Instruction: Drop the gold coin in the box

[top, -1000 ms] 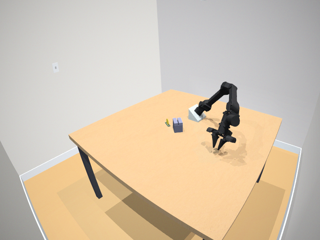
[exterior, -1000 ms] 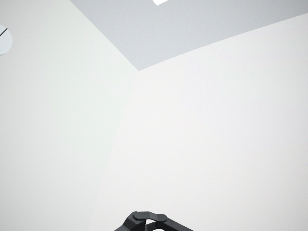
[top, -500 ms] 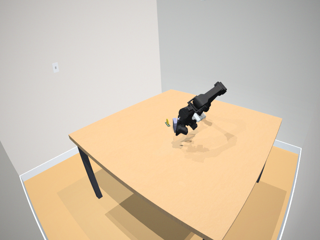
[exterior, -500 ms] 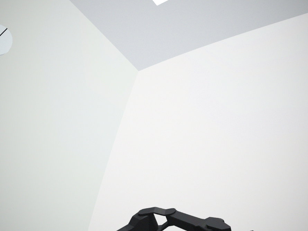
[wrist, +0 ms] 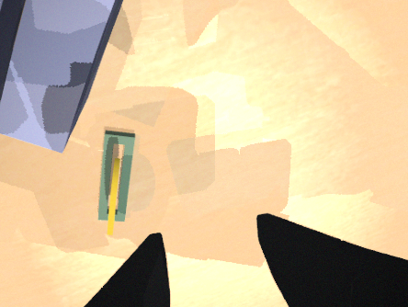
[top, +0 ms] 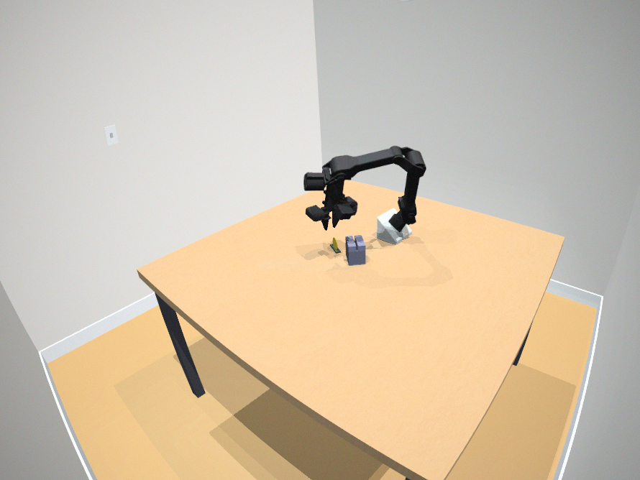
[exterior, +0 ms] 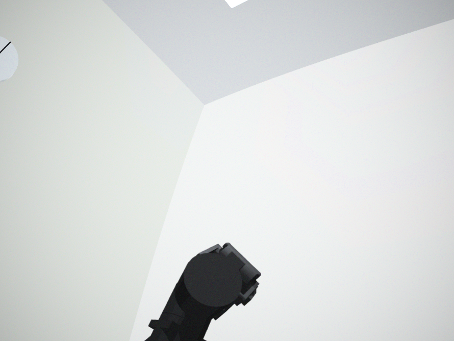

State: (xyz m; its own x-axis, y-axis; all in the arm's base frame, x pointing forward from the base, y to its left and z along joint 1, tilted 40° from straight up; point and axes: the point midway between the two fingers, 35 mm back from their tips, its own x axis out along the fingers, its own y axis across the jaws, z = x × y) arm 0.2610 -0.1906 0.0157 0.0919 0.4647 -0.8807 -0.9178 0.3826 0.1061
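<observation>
Now: the gold coin 60 mm behind my gripper tip, 20 mm to the right of it and 90 mm below it.
</observation>
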